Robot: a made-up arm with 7 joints.
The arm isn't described. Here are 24 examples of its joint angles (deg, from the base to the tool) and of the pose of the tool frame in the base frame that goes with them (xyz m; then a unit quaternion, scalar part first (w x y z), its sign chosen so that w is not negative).
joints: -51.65 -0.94 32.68 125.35 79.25 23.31 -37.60
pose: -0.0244 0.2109 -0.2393 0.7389 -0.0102 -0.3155 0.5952
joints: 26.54 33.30 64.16 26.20 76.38 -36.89 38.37
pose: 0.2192 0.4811 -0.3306 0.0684 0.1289 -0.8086 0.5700
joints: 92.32 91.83 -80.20 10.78 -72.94 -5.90 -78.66
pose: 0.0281 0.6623 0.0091 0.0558 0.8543 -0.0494 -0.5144
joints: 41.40 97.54 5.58 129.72 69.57 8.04 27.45
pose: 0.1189 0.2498 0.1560 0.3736 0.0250 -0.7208 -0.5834
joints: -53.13 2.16 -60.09 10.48 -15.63 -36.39 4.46
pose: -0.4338 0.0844 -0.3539 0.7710 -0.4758 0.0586 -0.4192
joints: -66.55 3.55 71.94 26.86 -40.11 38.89 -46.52
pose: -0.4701 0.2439 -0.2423 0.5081 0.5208 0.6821 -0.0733
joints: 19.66 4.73 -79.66 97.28 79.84 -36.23 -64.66
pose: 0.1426 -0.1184 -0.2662 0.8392 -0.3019 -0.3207 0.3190
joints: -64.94 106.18 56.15 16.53 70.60 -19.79 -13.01
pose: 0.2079 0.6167 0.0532 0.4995 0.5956 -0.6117 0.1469
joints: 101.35 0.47 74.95 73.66 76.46 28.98 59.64
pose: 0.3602 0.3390 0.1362 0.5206 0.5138 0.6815 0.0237
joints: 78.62 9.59 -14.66 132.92 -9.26 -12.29 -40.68
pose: 0.1781 0.0804 0.1458 0.3740 0.0551 0.9065 -0.1880
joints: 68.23 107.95 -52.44 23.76 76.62 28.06 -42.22
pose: -0.0611 0.6426 0.0909 0.4084 0.5939 -0.2293 0.6541
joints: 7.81 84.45 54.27 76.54 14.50 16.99 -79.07
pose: 0.1194 0.4901 0.1796 0.0713 -0.7077 0.4982 -0.4959
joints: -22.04 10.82 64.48 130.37 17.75 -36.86 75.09
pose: 0.0339 0.3006 -0.1360 0.3981 0.2420 -0.6892 -0.5549
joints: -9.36 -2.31 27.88 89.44 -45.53 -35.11 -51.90
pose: 0.1674 0.2078 -0.3500 0.3609 0.5528 -0.7455 0.0913
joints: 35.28 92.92 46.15 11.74 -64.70 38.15 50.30
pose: -0.0087 0.6576 0.0737 0.8560 0.3804 -0.0607 0.3448
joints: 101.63 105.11 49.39 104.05 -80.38 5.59 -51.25
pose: -0.2709 0.2963 0.1063 0.5326 -0.6662 -0.3154 -0.4159
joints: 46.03 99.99 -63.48 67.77 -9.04 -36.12 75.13
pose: 0.1689 0.5392 -0.0186 0.6522 0.0125 0.1124 -0.7495
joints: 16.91 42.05 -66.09 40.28 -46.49 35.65 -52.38
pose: 0.2006 0.3296 -0.4333 0.2360 0.6680 -0.2690 -0.6525
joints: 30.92 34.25 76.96 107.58 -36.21 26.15 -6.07
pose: 0.0788 0.4283 -0.0264 0.2741 0.6928 -0.4744 0.4689
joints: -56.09 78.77 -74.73 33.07 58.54 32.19 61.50
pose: -0.1719 0.5890 -0.1591 0.7372 -0.0253 0.6677 0.1005
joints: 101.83 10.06 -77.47 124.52 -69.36 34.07 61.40
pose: 0.1880 -0.0665 0.0853 0.0672 -0.5802 0.5420 0.6042
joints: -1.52 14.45 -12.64 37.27 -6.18 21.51 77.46
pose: 0.1351 0.1983 -0.5071 0.8394 -0.5042 0.0263 -0.2014
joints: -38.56 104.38 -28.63 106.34 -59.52 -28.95 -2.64
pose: 0.1330 0.3647 -0.1728 0.1093 -0.0867 -0.1576 -0.9776
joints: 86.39 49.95 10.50 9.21 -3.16 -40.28 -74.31
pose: 0.3560 0.5358 0.0172 0.0179 0.4966 -0.5600 0.6629
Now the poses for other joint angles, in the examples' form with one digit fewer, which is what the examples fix.
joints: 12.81 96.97 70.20 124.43 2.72 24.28 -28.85
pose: 0.021 0.247 0.224 0.220 -0.658 0.720 -0.025
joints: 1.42 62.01 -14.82 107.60 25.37 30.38 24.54
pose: 0.236 0.282 -0.159 0.811 -0.016 -0.416 -0.411
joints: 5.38 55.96 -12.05 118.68 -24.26 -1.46 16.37
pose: 0.228 0.235 -0.124 0.387 0.274 -0.620 -0.625
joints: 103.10 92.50 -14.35 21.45 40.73 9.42 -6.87
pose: -0.021 0.649 0.086 0.274 0.338 -0.683 0.587
